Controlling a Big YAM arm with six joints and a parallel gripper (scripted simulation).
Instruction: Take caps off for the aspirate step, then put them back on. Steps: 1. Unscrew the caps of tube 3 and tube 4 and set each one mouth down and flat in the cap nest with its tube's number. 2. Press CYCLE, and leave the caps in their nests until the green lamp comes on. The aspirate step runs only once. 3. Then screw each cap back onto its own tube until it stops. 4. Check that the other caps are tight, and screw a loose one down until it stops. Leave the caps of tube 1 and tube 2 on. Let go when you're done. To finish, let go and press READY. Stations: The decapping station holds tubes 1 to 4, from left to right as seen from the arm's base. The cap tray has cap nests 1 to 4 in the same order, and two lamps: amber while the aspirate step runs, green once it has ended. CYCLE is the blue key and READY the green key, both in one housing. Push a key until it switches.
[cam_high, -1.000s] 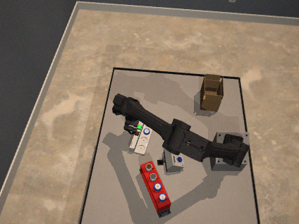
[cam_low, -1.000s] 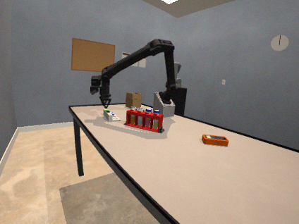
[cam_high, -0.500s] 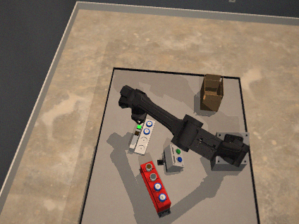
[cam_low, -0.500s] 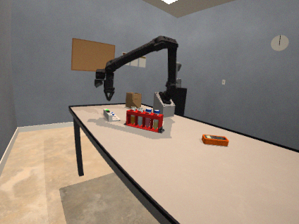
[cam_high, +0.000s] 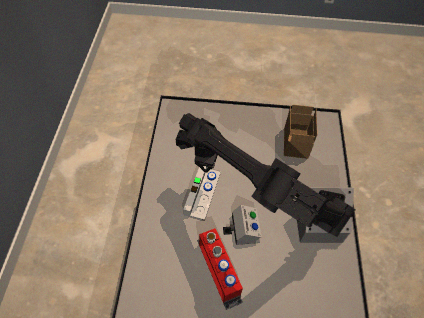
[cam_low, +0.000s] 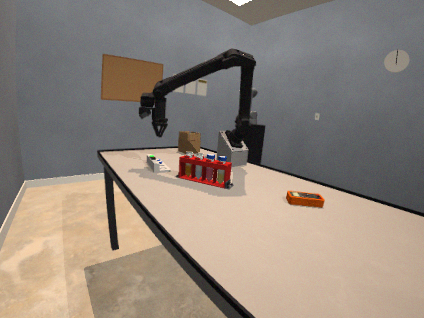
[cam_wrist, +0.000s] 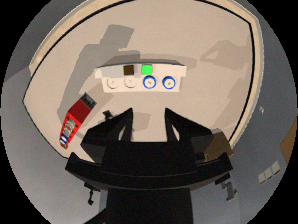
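The blue tube cap is 10 mm behind my hand, 50 mm to the right of it and 150 mm below it. Round my hand: green key (180 mm behind, 120 mm to the left, 100 mm below); key housing (170 mm behind, 140 mm to the left, 110 mm below); blue key (190 mm behind, 170 mm to the left, 100 mm below).
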